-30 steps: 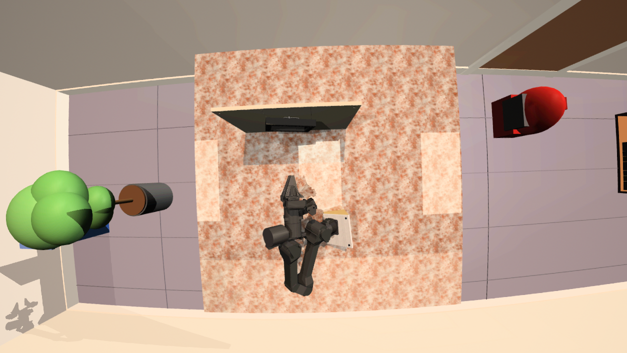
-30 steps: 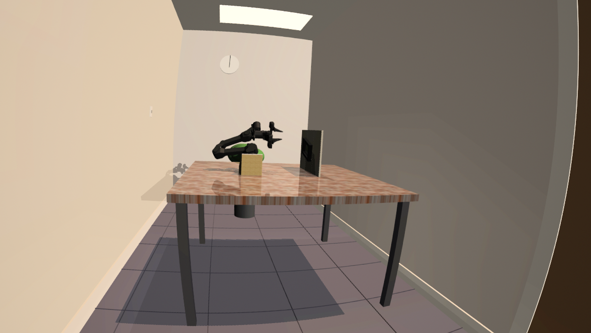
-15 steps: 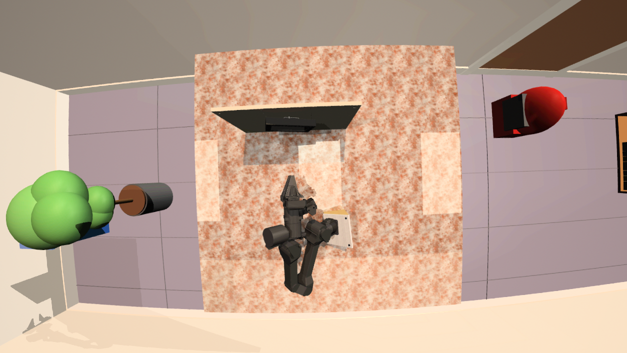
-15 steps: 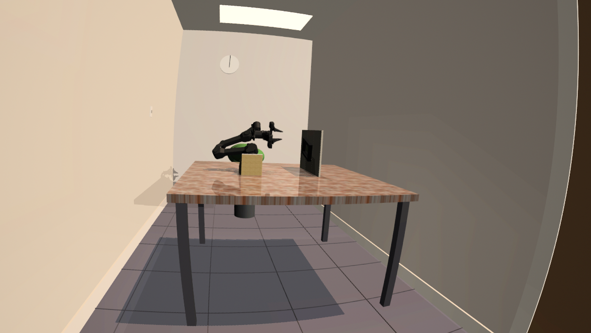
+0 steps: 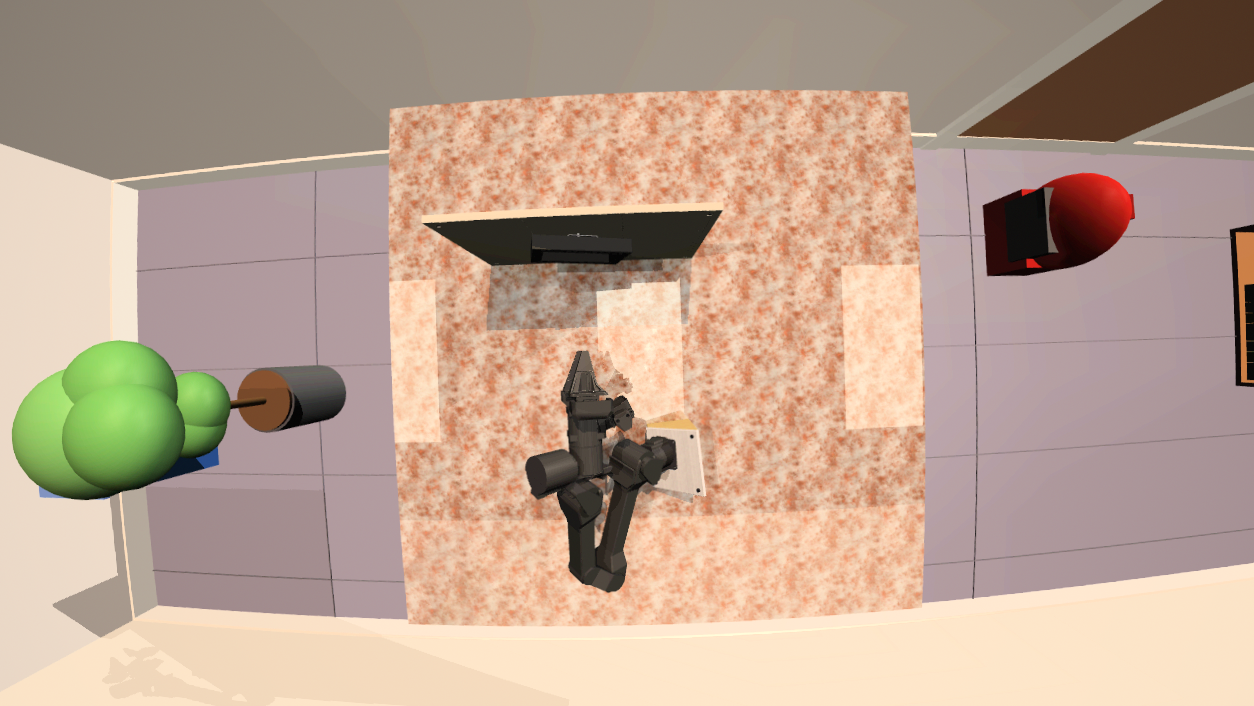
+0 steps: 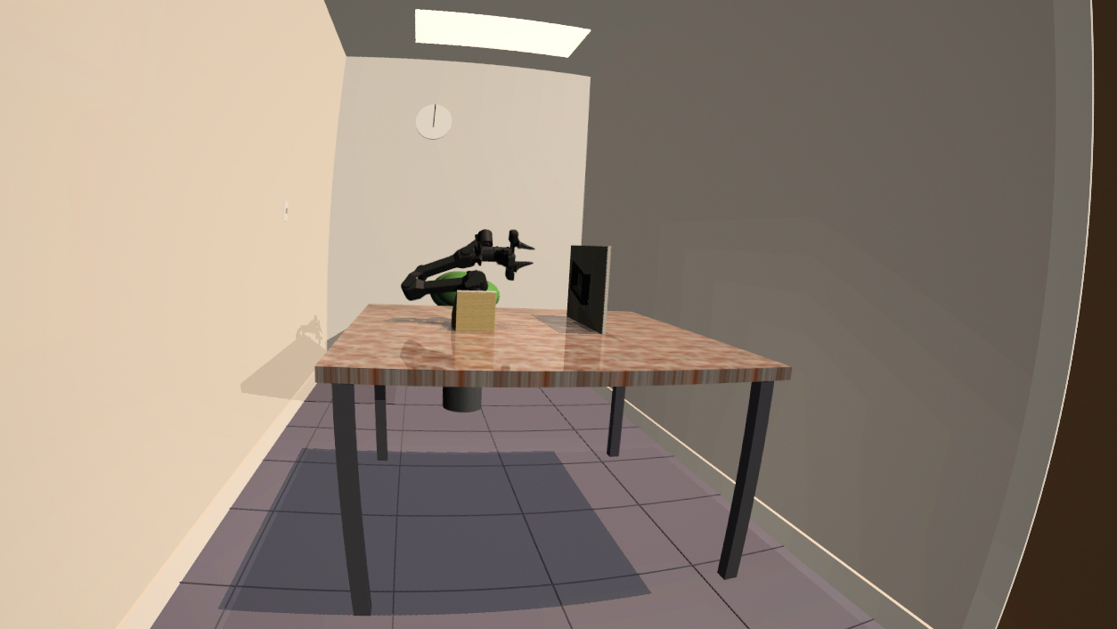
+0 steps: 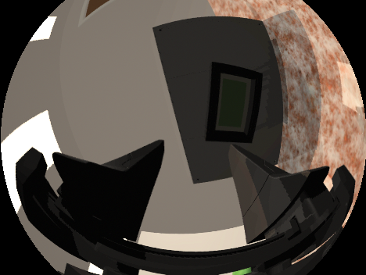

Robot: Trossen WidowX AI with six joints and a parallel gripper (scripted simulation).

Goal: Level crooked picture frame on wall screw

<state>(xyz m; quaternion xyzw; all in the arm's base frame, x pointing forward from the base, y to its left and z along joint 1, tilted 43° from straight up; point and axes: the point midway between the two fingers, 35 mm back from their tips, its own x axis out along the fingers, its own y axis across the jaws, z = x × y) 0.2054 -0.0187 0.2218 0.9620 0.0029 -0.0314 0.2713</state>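
Now: the picture frame 20 cm ahead of my gripper tip and 9 cm below it. Also, from my gripper tip: wall panel (21 cm ahead, 10 cm below).
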